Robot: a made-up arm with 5 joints.
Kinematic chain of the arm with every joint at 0, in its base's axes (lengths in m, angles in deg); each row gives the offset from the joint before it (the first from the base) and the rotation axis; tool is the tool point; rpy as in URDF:
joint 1: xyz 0 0 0.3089 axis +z
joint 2: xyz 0 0 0 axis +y
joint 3: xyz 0.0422 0 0.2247 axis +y
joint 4: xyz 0.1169 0 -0.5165 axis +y
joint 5: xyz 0.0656 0 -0.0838 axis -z
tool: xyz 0 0 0 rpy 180 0 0
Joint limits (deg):
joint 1: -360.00..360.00
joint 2: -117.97..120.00
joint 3: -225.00..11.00
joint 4: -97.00..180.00
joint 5: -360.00..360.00
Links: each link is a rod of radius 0.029 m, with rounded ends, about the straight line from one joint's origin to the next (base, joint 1, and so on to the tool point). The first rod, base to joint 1, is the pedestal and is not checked.
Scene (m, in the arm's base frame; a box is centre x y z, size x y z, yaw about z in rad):
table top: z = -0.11
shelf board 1: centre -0 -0.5 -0.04 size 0.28 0.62 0.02 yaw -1.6
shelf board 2: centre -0 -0.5 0.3 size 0.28 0.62 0.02 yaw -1.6
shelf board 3: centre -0 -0.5 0.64 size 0.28 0.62 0.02 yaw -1.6
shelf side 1: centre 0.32 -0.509 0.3 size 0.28 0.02 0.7 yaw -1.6
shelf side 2: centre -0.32 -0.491 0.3 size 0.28 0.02 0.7 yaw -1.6
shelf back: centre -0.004 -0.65 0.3 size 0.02 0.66 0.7 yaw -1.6
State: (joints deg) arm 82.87 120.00 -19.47 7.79 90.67
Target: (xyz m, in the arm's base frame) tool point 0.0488 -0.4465 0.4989
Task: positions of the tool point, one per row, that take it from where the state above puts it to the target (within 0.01 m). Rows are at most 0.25 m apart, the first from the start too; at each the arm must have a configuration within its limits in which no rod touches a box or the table.
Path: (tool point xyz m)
1: -0.0594 -0.4020 0.0742
2: -0.0586 -0.3428 0.0626
3: -0.0549 -0.2827 0.0724
4: -0.0501 -0.2306 0.1036
5: -0.0626 -0.0804 0.0156
6: 0.0509 0.0253 0.0060
7: 0.1981 0.0027 0.0757
8: 0.2591 -0.1202 0.2053
9: 0.1889 -0.2295 0.3599
10: 0.0553 -0.2249 0.4989
11: 0.0565 -0.3198 0.5266
12: 0.0488 -0.4465 0.4989

